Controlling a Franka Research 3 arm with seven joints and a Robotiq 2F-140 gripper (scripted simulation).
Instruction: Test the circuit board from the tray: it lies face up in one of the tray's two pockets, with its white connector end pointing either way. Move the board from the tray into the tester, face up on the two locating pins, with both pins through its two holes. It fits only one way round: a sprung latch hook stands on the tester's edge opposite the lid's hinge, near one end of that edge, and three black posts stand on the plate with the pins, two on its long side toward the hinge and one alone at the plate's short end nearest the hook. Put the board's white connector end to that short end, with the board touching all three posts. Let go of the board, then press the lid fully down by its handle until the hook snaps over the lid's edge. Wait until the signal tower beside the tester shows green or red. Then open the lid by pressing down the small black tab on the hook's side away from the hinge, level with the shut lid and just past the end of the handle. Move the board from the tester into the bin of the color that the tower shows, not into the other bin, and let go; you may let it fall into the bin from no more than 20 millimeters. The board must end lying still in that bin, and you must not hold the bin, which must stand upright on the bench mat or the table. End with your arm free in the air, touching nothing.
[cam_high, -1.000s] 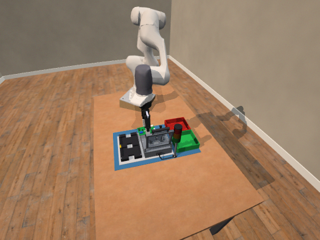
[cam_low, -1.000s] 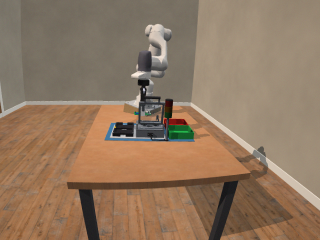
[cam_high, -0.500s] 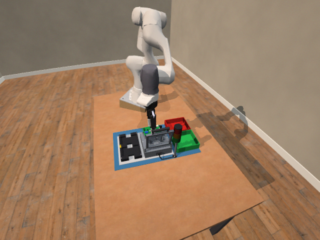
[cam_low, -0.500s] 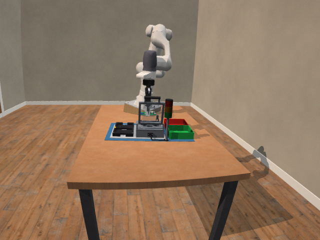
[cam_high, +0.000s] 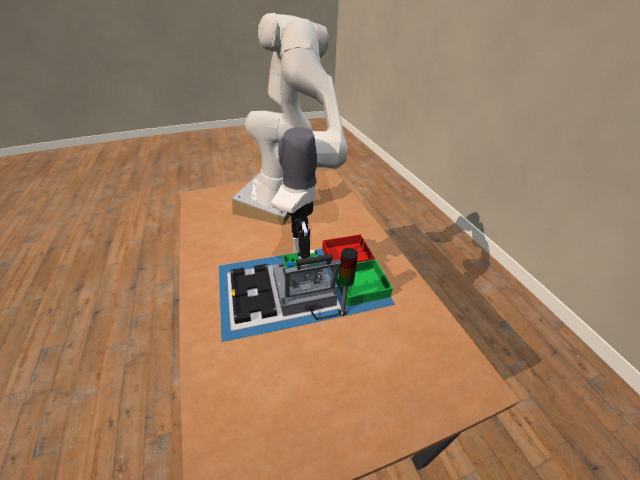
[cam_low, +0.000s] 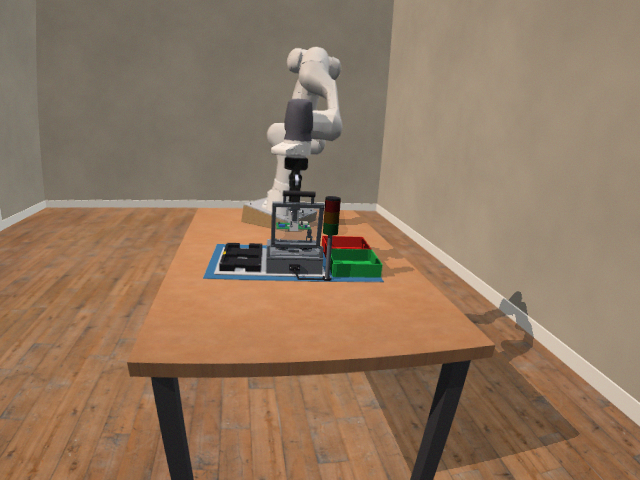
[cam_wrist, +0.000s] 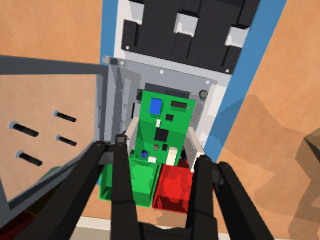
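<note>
Now: the green circuit board 2 cm below my hand. Also, from my hand: tester lid (13 cm ahead, 3 cm above); then green bin (5 cm ahead, 20 cm to the left, 14 cm below); then dark plate (1 cm ahead, 1 cm to the left, 8 cm below).
</note>
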